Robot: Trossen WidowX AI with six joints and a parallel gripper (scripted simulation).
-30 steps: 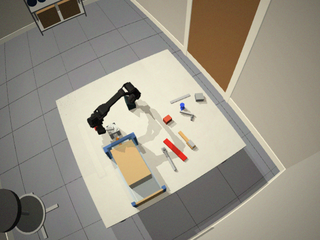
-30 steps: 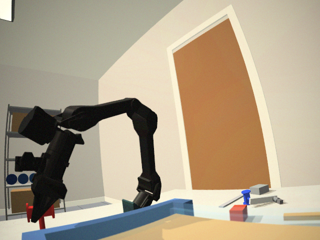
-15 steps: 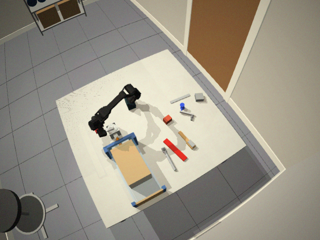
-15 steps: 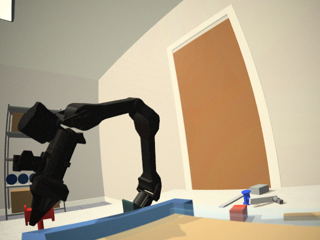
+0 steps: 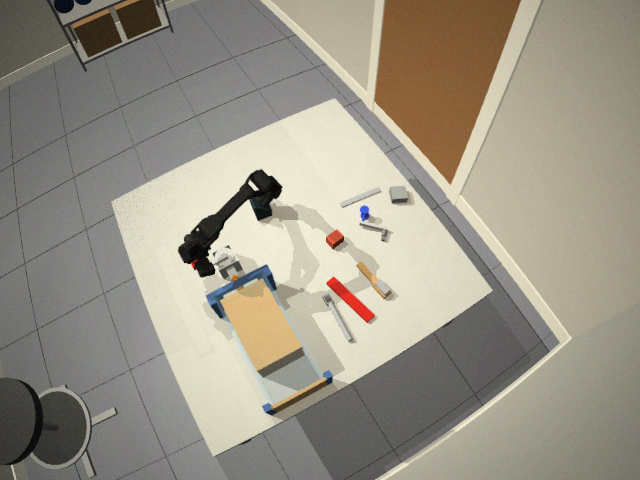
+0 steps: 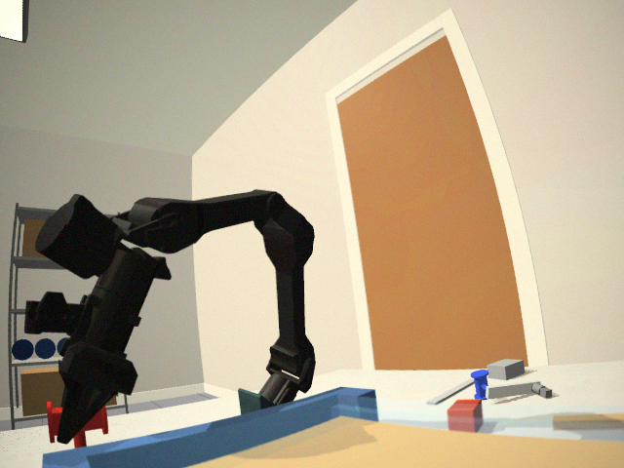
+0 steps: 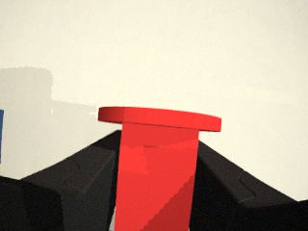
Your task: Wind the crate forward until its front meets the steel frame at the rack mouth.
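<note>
The winch lies 20 mm behind my gripper tip, 110 mm to the left of it and 100 mm below it. From my gripper tip the other things lie so: red bar (400 mm ahead, 460 mm to the left, 120 mm below); then wooden brush (390 mm ahead, 590 mm to the left, 110 mm below); then red grip (20 mm to the left).
</note>
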